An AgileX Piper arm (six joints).
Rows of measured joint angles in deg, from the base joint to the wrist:
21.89 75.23 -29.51 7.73 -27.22 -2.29
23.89 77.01 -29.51 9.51 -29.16 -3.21
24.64 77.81 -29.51 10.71 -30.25 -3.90
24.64 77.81 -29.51 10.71 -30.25 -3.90
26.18 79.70 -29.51 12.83 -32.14 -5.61
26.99 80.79 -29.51 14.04 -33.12 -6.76
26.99 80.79 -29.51 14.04 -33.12 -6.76
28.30 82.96 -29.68 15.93 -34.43 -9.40
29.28 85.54 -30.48 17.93 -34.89 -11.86
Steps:
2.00 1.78 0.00 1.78 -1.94 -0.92
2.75 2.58 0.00 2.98 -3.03 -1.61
2.75 2.58 0.00 2.98 -3.03 -1.61
4.29 4.47 0.00 5.10 -4.92 -3.32
5.10 5.56 0.00 6.31 -5.90 -4.47
5.10 5.56 0.00 6.31 -5.90 -4.47
6.41 7.73 -0.17 8.20 -7.21 -7.11
7.39 10.31 -0.97 10.20 -7.67 -9.57

